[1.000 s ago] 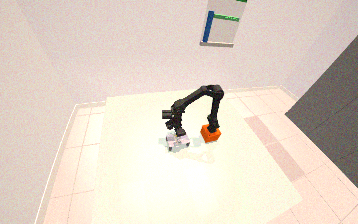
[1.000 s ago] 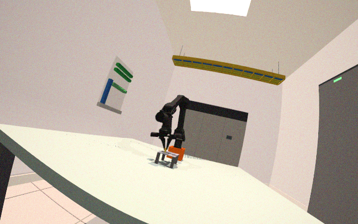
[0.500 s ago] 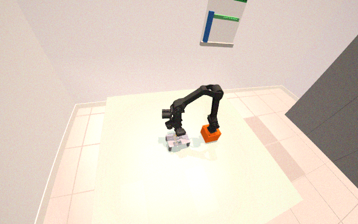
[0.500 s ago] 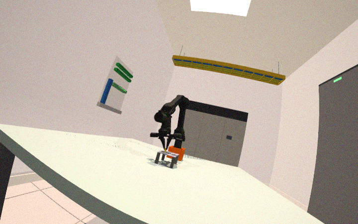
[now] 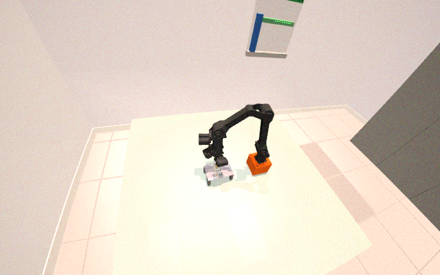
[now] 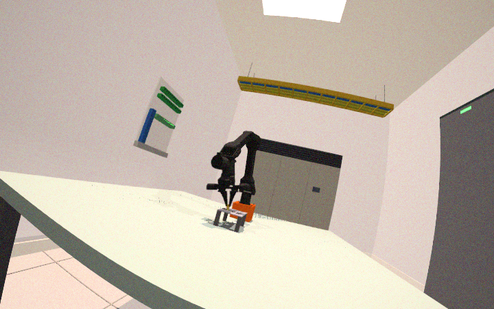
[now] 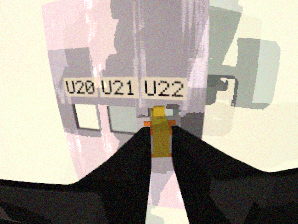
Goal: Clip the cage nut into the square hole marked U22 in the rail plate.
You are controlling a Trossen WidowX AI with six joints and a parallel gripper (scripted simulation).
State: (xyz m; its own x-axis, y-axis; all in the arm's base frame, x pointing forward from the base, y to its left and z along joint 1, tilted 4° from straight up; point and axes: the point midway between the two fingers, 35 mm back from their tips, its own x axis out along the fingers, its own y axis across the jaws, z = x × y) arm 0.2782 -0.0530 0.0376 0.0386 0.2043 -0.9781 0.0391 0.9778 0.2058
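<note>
Right now the cage nut is 10 mm below my gripper tip.
</note>
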